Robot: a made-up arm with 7 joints.
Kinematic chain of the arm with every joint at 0, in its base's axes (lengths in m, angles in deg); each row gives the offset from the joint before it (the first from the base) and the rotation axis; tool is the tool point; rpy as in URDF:
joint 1: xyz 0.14 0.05 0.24 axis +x
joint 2: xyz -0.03 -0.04 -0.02 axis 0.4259 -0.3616 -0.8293
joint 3: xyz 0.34 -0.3 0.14 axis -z
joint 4: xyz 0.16 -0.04 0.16 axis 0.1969 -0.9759 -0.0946
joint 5: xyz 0.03 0.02 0 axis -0.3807 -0.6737 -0.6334
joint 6: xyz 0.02 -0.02 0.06 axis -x
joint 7: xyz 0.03 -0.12 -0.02 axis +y
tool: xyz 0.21 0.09 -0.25 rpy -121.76 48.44 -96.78
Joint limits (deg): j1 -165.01..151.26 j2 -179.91..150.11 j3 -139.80..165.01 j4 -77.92..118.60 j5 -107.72..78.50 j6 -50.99..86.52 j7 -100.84..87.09
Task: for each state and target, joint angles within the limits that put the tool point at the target. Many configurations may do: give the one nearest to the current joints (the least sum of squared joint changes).
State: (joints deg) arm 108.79 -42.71 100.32 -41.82 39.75 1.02 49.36
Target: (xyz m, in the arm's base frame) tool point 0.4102 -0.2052 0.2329
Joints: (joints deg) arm 97.47 -51.32 100.27 -66.24 34.45 23.36 76.36
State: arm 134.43 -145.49 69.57 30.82 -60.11 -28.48 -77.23
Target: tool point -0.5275 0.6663 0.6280
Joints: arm 113.05 -179.91 34.81 30.22 -82.39 -28.81 -58.69
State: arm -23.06 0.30 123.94 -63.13 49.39 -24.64 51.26
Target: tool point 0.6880 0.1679 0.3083
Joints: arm -33.32 -41.49 125.91 -77.92 21.12 -48.89 74.97
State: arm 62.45 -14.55 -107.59 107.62 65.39 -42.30 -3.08
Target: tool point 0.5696 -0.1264 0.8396
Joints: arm 77.69 -60.84 -99.58 88.92 48.85 -44.97 -2.53
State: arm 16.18 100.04 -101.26 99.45 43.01 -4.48 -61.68
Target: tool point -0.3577 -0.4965 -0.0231
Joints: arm -2.51 98.14 -94.85 109.05 63.01 -1.92 -82.98
